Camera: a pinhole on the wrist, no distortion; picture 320 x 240 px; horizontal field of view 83.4 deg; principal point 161.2 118.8 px. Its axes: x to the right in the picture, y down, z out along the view. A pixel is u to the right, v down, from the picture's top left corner.
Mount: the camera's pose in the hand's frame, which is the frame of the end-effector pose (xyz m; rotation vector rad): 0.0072 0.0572 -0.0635 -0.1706 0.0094 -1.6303
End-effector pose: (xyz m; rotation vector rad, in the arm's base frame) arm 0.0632 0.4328 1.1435 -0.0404 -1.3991 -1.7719
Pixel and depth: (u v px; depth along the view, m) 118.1 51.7 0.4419
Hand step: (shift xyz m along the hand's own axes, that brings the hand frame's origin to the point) -0.0991 0.2170 0.3803
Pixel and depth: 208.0 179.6 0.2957
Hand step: 0.1365 0.0027 0.2258
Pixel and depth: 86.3 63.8 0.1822
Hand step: -0.0226 0.1543 0.1148
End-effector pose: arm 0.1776 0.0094 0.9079 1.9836 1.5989 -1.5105
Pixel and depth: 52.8 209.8 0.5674
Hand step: 0.3778 0.4331 0.4298
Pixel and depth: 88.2 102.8 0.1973
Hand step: 0.0173 0.1573 0.1250
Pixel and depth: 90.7 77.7 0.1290
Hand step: -0.0042 0.1221 0.0619
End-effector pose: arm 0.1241 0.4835 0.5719 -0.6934 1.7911 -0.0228
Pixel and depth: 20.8 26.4 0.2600
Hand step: -0.0837 0.2936 0.1869
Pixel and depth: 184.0 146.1 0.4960
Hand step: 0.1361 0.0380 0.4251
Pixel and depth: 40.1 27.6 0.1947
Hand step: -0.0607 0.2133 0.1260
